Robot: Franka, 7 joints.
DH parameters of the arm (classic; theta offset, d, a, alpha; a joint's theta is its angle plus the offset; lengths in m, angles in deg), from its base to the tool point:
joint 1: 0 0.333 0 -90
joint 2: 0 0 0 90
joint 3: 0 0.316 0.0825 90
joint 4: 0 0 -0.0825 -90
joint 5: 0 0.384 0 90
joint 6: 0 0 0.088 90
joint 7: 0 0.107 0 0
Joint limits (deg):
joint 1: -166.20..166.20
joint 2: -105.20..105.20
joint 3: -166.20..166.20
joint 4: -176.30..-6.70
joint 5: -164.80..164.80
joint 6: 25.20..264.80
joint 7: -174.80..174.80
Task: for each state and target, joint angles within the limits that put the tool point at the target. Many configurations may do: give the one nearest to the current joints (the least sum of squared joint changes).
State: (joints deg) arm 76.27 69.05 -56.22 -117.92 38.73 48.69 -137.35
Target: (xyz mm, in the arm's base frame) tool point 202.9 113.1 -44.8
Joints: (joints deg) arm 77.42 83.88 -36.76 -118.59 43.78 53.65 -137.35
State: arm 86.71 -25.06 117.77 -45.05 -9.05 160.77 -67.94
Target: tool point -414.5 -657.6 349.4
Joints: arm 89.81 -52.14 132.99 -78.34 -10.24 152.94 -67.94
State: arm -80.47 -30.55 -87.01 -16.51 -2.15 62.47 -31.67
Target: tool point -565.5 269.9 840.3
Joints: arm -54.30 -45.87 -92.19 -25.43 -4.00 96.74 -31.67
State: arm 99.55 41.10 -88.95 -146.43 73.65 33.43 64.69
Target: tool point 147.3 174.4 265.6
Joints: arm 108.62 35.07 -84.28 -163.07 66.19 26.08 64.69
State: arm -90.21 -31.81 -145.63 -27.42 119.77 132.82 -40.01
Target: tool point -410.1 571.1 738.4
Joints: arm -82.63 -25.99 -139.62 -62.34 118.80 136.50 -40.01
